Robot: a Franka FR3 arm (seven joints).
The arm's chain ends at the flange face. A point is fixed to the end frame.
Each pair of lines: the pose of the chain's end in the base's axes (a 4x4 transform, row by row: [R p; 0 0 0 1], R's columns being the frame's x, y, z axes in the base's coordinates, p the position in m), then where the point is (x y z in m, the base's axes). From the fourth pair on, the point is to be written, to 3 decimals.
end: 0.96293, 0.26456, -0.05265, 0.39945; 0.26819, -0.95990, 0.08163, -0.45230; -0.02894, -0.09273, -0.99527, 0.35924; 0, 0, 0, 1
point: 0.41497 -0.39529 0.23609
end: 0.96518, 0.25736, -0.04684, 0.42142; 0.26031, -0.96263, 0.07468, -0.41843; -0.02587, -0.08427, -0.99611, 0.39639; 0, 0, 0, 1
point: 0.43803 -0.36246 0.27291
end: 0.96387, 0.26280, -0.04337, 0.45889; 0.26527, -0.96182, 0.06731, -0.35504; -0.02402, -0.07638, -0.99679, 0.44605; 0, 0, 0, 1
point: 0.47569 -0.29986 0.32224
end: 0.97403, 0.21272, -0.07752, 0.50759; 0.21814, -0.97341, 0.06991, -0.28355; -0.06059, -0.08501, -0.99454, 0.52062; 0, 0, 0, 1
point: 0.522 -0.229 0.396
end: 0.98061, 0.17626, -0.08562, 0.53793; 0.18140, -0.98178, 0.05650, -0.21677; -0.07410, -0.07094, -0.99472, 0.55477; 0, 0, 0, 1
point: 0.553 -0.165 0.429
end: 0.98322, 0.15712, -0.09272, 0.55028; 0.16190, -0.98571, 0.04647, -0.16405; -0.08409, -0.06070, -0.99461, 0.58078; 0, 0, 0, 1
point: 0.566 -0.114 0.455
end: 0.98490, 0.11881, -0.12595, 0.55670; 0.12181, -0.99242, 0.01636, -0.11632; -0.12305, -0.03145, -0.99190, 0.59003; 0, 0, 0, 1
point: 0.569 -0.071 0.462
